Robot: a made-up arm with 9 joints. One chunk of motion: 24 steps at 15 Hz.
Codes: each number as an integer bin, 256 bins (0 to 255) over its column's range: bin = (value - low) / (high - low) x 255, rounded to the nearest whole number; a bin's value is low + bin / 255 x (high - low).
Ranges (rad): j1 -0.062..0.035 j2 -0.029..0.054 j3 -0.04..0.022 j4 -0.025..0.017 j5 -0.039..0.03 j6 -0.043..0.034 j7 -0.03..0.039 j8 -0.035..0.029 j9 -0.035..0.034
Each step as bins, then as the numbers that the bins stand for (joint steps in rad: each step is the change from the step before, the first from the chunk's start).
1 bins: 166 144 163 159 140 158 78 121 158
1 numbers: 0.00115 0.01787 -0.00037 0.00119 -0.00112 0.00471 -0.00889 -0.00463 0.00775
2 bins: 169 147 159 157 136 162 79 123 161
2 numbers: 0.00229 0.01885 -0.00134 0.00086 -0.00220 0.00592 -0.00862 -0.00413 0.00856
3 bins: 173 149 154 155 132 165 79 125 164
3 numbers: 0.00381 0.01950 -0.00256 0.00053 -0.00328 0.00682 -0.00862 -0.00363 0.00938
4 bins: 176 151 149 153 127 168 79 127 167
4 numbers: 0.00495 0.02015 -0.00377 0.00020 -0.00464 0.00773 -0.00862 -0.00313 0.01019
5 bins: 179 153 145 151 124 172 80 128 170
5 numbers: 0.00609 0.02080 -0.00475 -0.00013 -0.00545 0.00894 -0.00835 -0.00287 0.01100
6 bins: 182 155 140 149 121 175 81 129 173
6 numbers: 0.00723 0.02145 -0.00596 -0.00046 -0.00626 0.00984 -0.00808 -0.00262 0.01181
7 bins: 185 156 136 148 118 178 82 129 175
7 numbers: 0.00837 0.02178 -0.00693 -0.00062 -0.00707 0.01075 -0.00781 -0.00262 0.01235
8 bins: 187 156 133 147 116 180 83 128 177
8 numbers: 0.00913 0.02178 -0.00766 -0.00079 -0.00761 0.01135 -0.00754 -0.00287 0.01289
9 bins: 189 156 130 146 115 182 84 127 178
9 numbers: 0.00989 0.02178 -0.00839 -0.00095 -0.00788 0.01196 -0.00727 -0.00313 0.01316
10 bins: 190 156 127 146 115 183 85 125 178
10 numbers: 0.01027 0.02178 -0.00912 -0.00095 -0.00788 0.01226 -0.00700 -0.00363 0.01316
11 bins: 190 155 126 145 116 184 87 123 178
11 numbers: 0.01027 0.02145 -0.00936 -0.00112 -0.00761 0.01256 -0.00646 -0.00413 0.01316
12 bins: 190 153 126 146 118 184 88 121 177
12 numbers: 0.01027 0.02080 -0.00936 -0.00095 -0.00707 0.01256 -0.00619 -0.00463 0.01289
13 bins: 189 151 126 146 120 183 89 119 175
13 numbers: 0.00989 0.02015 -0.00936 -0.00095 -0.00653 0.01226 -0.00592 -0.00513 0.01235
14 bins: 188 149 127 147 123 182 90 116 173
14 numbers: 0.00951 0.01950 -0.00912 -0.00079 -0.00572 0.01196 -0.00565 -0.00589 0.01181
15 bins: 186 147 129 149 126 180 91 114 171
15 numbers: 0.00875 0.01885 -0.00864 -0.00046 -0.00491 0.01135 -0.00538 -0.00639 0.01127
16 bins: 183 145 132 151 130 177 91 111 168
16 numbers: 0.00761 0.01820 -0.00791 -0.00013 -0.00382 0.01045 -0.00538 -0.00714 0.01046
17 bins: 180 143 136 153 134 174 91 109 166
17 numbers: 0.00647 0.01755 -0.00693 0.00020 -0.00274 0.00954 -0.00538 -0.00764 0.00992
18 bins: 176 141 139 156 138 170 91 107 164
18 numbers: 0.00495 0.01689 -0.00620 0.00069 -0.00166 0.00833 -0.00538 -0.00815 0.00938
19 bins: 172 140 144 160 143 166 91 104 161
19 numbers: 0.00343 0.01657 -0.00499 0.00135 -0.00031 0.00713 -0.00538 -0.00890 0.00856
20 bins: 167 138 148 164 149 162 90 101 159
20 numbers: 0.00153 0.01592 -0.00402 0.00201 0.00132 0.00592 -0.00565 -0.00965 0.00802
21 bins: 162 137 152 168 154 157 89 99 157
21 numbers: -0.00038 0.01559 -0.00304 0.00267 0.00267 0.00441 -0.00592 -0.01015 0.00748
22 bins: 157 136 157 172 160 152 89 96 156
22 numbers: -0.00228 0.01527 -0.00183 0.00333 0.00429 0.00290 -0.00592 -0.01091 0.00721
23 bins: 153 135 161 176 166 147 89 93 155
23 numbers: -0.00380 0.01494 -0.00085 0.00399 0.00592 0.00139 -0.00592 -0.01166 0.00694
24 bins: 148 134 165 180 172 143 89 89 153
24 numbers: -0.00570 0.01462 0.00012 0.00465 0.00754 0.00018 -0.00592 -0.01266 0.00640
